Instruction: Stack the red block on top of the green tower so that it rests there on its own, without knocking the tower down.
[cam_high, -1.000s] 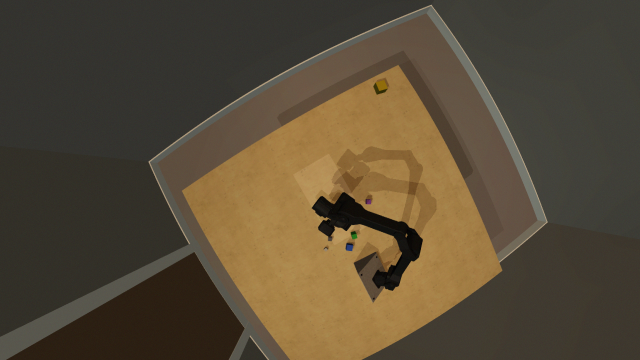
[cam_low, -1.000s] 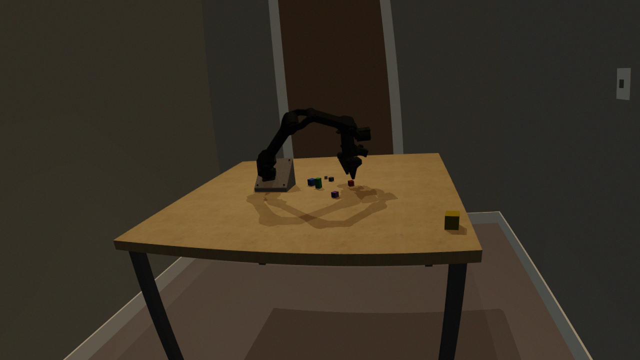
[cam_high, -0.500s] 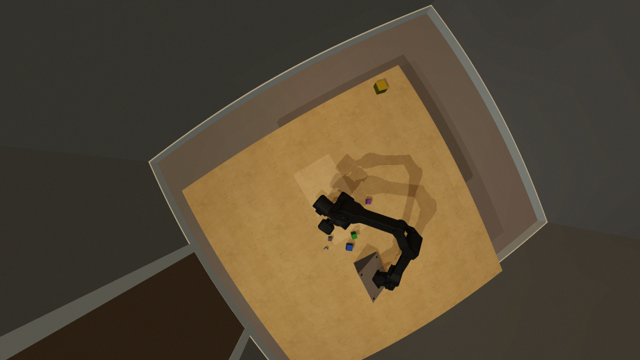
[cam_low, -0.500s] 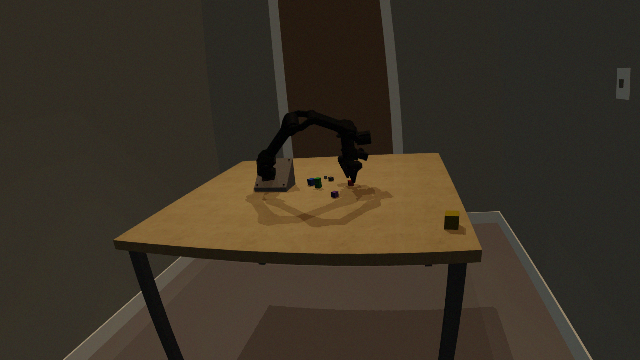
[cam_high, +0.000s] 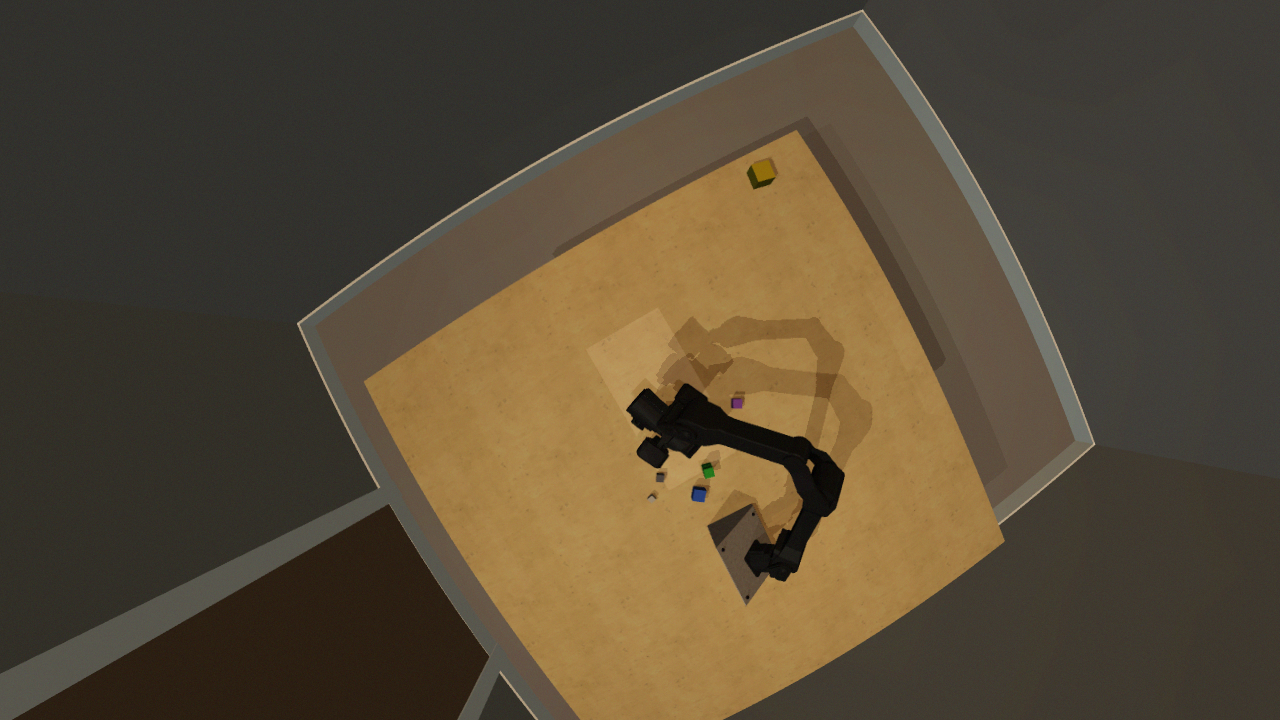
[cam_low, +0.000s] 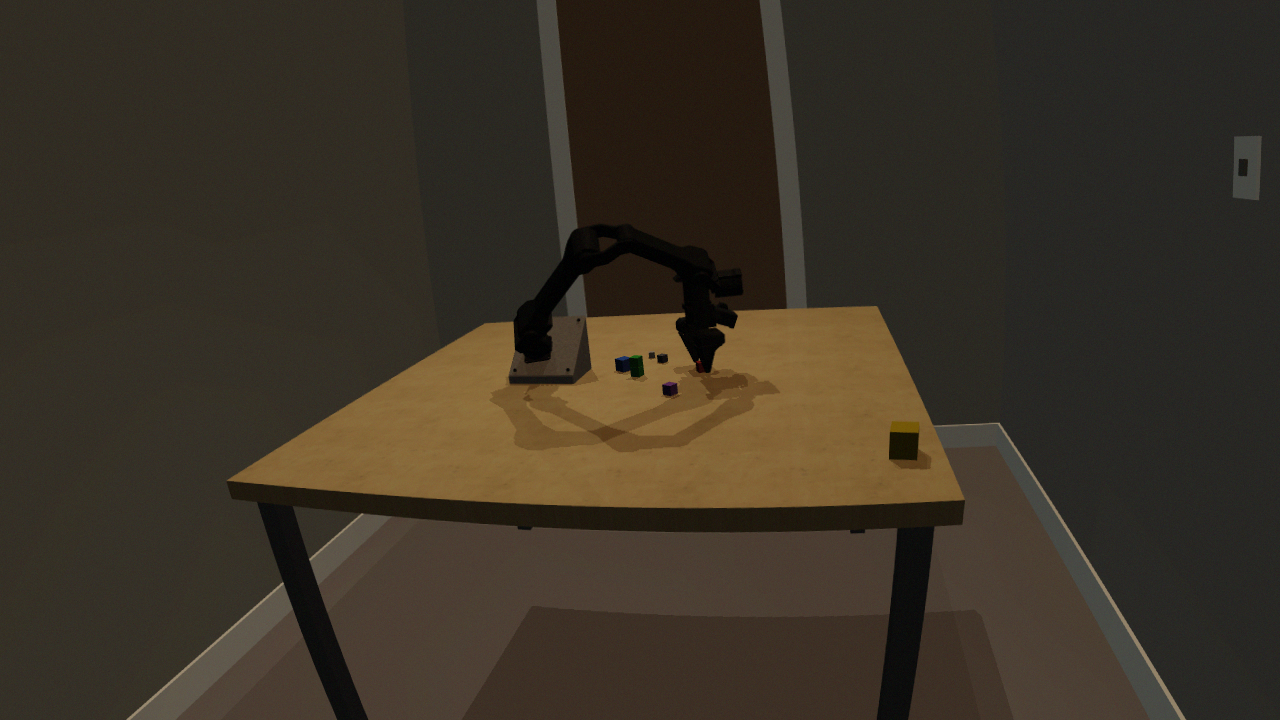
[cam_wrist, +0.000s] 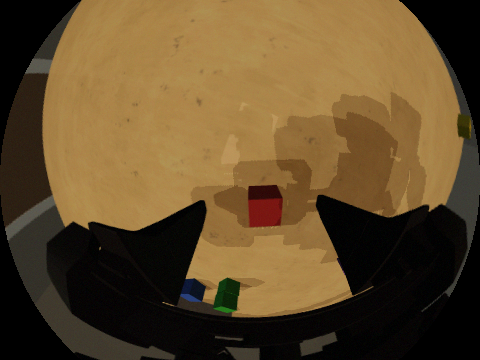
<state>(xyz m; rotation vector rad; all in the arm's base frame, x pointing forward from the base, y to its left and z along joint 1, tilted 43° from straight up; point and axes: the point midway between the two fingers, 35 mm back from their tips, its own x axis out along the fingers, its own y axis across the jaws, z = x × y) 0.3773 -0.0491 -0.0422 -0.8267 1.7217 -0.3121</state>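
Now: the red block right at my gripper tip. Round my gripper tip: blue block (19 cm behind, 4 cm to the left, 1 cm above); then purple block (5 cm behind, 15 cm to the right); then large yellow block (37 cm ahead, 52 cm to the right, 1 cm above).
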